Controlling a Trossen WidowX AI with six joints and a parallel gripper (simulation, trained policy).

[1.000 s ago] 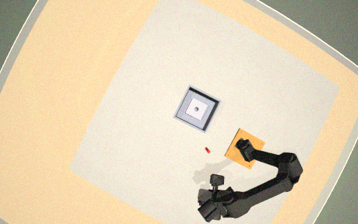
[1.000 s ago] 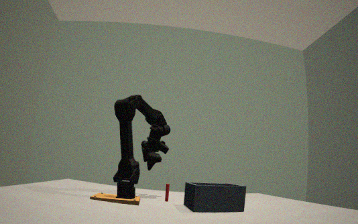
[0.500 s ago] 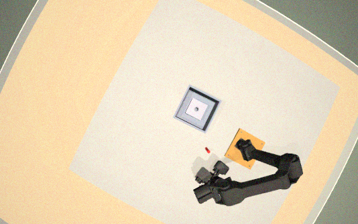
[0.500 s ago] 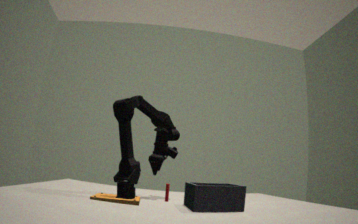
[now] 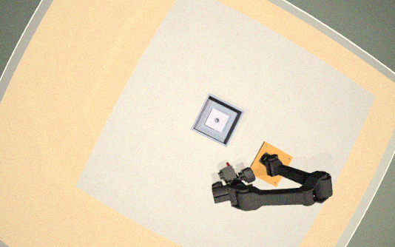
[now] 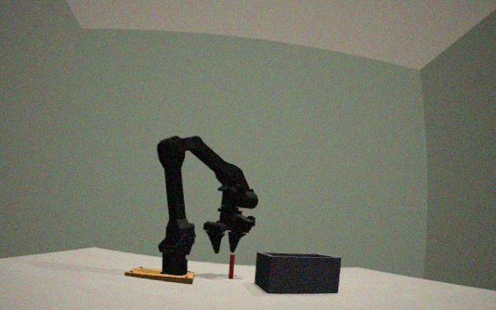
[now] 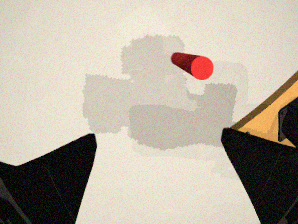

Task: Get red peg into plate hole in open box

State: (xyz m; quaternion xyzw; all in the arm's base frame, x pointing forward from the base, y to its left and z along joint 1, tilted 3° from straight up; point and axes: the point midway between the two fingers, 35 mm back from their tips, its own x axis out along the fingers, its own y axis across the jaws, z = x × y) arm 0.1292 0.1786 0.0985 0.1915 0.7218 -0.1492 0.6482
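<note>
Right now the red peg is 3 cm ahead of my gripper tip, 4 cm to the right of it and 4 cm below it. Round my gripper tip: dark box 22 cm ahead, 18 cm to the right, 5 cm below.
</note>
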